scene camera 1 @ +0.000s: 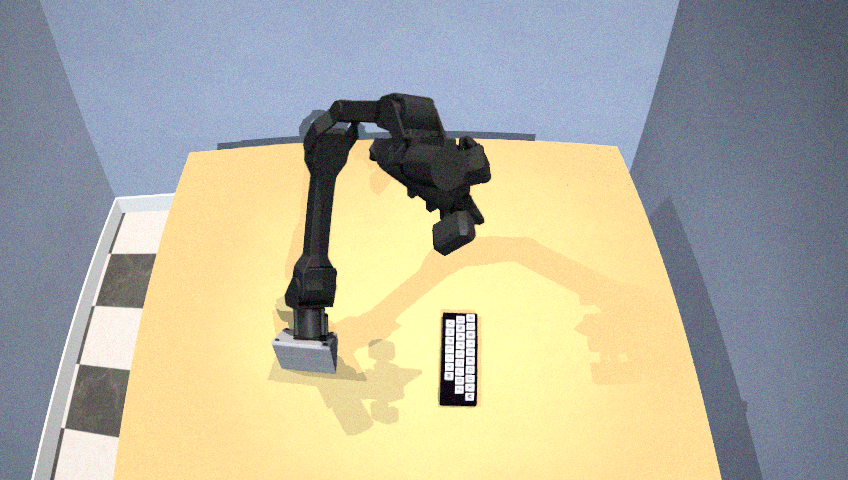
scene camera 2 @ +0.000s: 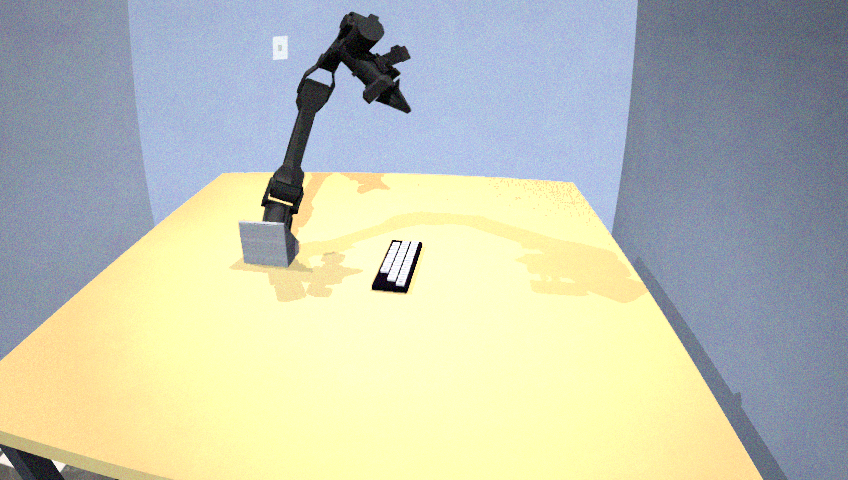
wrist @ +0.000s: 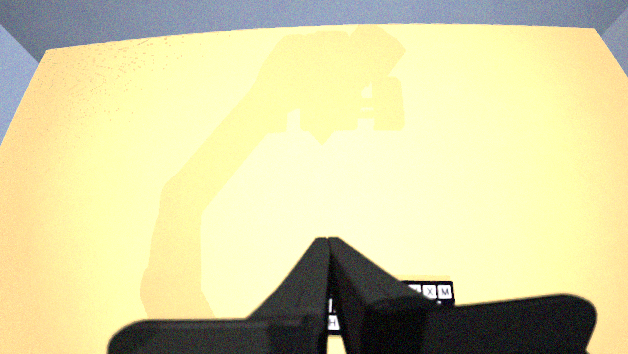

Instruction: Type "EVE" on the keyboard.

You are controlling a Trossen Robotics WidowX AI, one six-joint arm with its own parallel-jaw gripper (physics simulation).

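Where they show: gripper, between the fingertips: (scene camera 1: 482, 222) (scene camera 2: 409, 112) (wrist: 326, 247); arm's base, origin of its link: (scene camera 1: 309, 336) (scene camera 2: 273, 232).
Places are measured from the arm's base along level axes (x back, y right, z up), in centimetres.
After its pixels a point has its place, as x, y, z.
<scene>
A small black keyboard (scene camera 1: 458, 359) @[-28.6, 4.8, -4.1] (scene camera 2: 397, 266) @[-28.8, 7.2, -4.1] (wrist: 429, 291) @[-30.0, 11.4, -4.2] with three rows of white letter keys lies flat on the table. In the wrist view the fingers cover much of it; keys X and M show at its right end, and an H key shows between the fingers. The E and V keys cannot be made out surely in that view. My gripper (scene camera 1: 480, 221) @[-30.8, -3.2, 26.6] (scene camera 2: 409, 110) @[-30.8, -3.2, 26.6] (wrist: 326, 247) @[-30.8, -3.2, 26.6] is shut and empty, with its tips together. It hangs high above the table, pointing down at a slant, well above the keyboard and touching nothing.
The yellow table (scene camera 1: 238, 416) @[16.9, 15.8, -5.9] (scene camera 2: 357, 386) @[-23.8, 43.1, -6.0] (wrist: 75, 200) @[-49.2, -41.9, -6.0] carries the arm's grey base block (scene camera 1: 306, 355) @[0.7, 5.0, 1.2] (scene camera 2: 265, 243) @[0.7, 5.0, -0.4], left of the keyboard in the scene views. Blue walls stand behind and at the sides. Shadows of the arm fall across the table.
</scene>
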